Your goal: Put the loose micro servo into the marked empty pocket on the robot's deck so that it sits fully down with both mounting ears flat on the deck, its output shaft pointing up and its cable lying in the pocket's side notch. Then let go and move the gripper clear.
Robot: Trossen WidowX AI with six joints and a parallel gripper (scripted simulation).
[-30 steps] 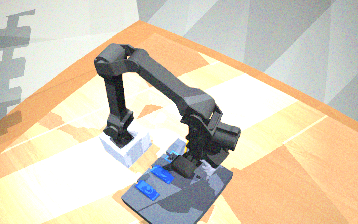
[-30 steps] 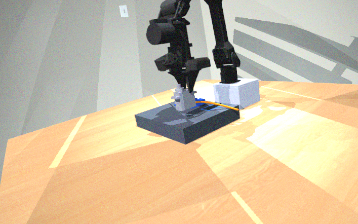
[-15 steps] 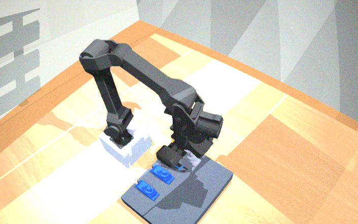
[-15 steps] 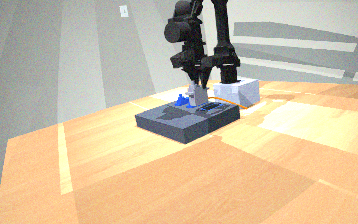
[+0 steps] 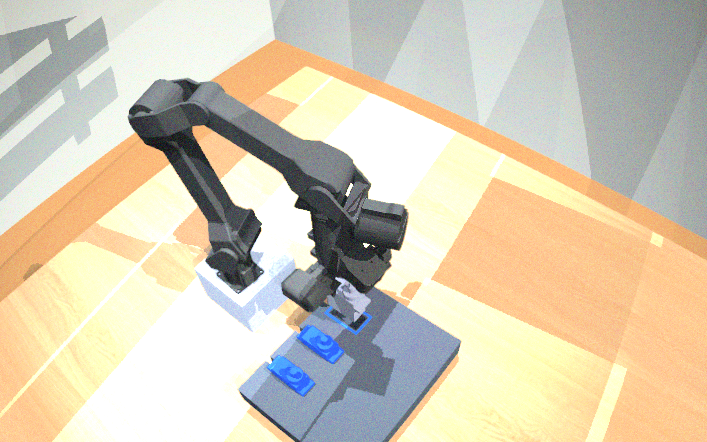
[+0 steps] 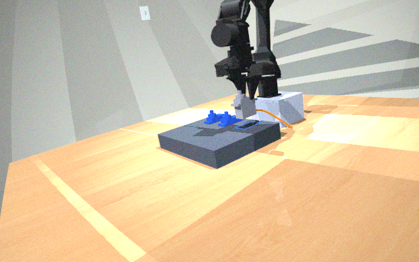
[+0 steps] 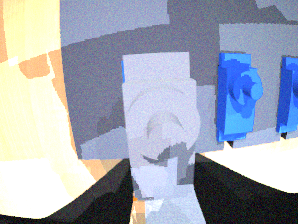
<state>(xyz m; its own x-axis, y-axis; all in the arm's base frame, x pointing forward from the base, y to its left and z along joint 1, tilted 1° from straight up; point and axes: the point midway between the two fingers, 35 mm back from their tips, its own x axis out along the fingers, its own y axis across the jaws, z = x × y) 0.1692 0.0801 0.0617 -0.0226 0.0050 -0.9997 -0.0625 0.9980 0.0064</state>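
My gripper tip is now 13 cm short of the grey deck, 7 cm to the left of it and 10 cm above it.
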